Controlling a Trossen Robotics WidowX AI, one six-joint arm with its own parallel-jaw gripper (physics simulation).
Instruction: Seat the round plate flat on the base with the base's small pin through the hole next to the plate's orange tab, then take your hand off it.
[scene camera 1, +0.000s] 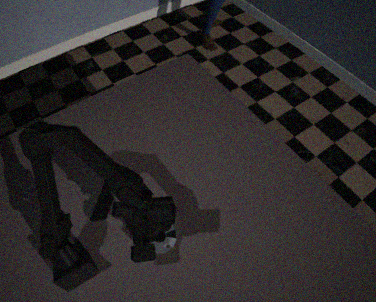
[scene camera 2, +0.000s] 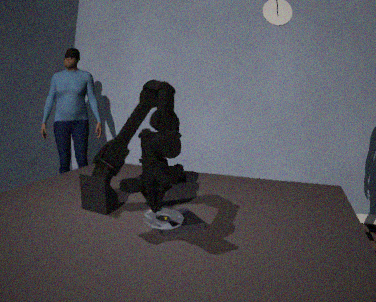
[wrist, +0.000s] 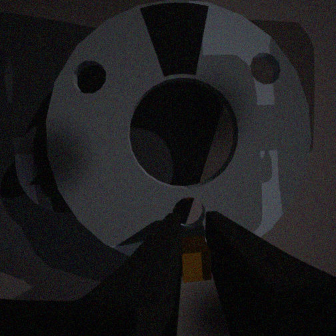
my gripper: scene camera 1 147, 236; scene camera 2; wrist
same spot on my gripper: (scene camera 2: 154, 194) = (wrist: 285, 290)
